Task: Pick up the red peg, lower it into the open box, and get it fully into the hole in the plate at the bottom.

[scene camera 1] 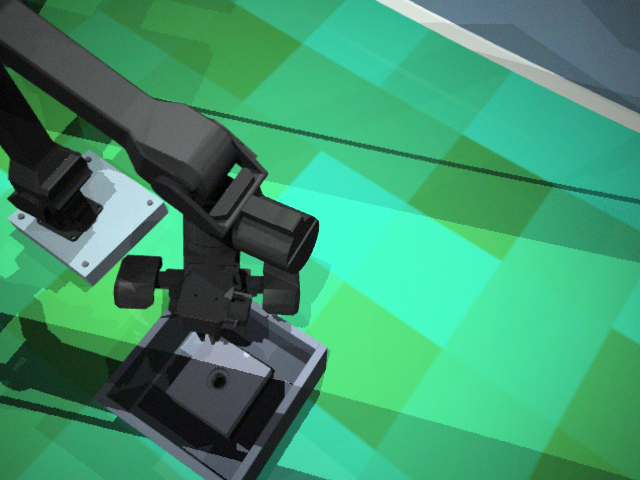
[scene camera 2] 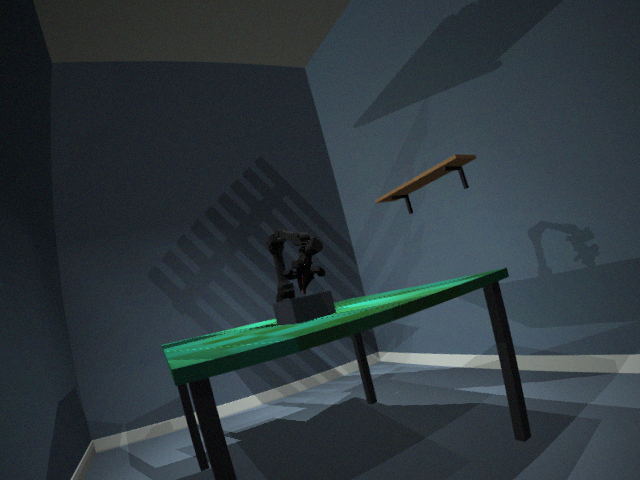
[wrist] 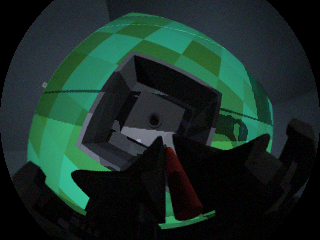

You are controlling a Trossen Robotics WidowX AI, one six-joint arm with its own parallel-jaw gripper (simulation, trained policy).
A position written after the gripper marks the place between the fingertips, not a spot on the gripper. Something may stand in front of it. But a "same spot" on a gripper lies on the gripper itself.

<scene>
gripper: scene camera 1 209, 339; scene camera 2; wrist
grey box: scene camera 1 136, 392; scene camera 2 297, 310; wrist 100, 138
grey plate: scene camera 1; wrist; not seen in scene camera 2 (hidden by the grey box)
same spot on gripper: (wrist: 247, 177) = (scene camera 2: 297, 273)
same spot on grey plate: (wrist: 168, 115) = (scene camera 1: 196, 384)
</scene>
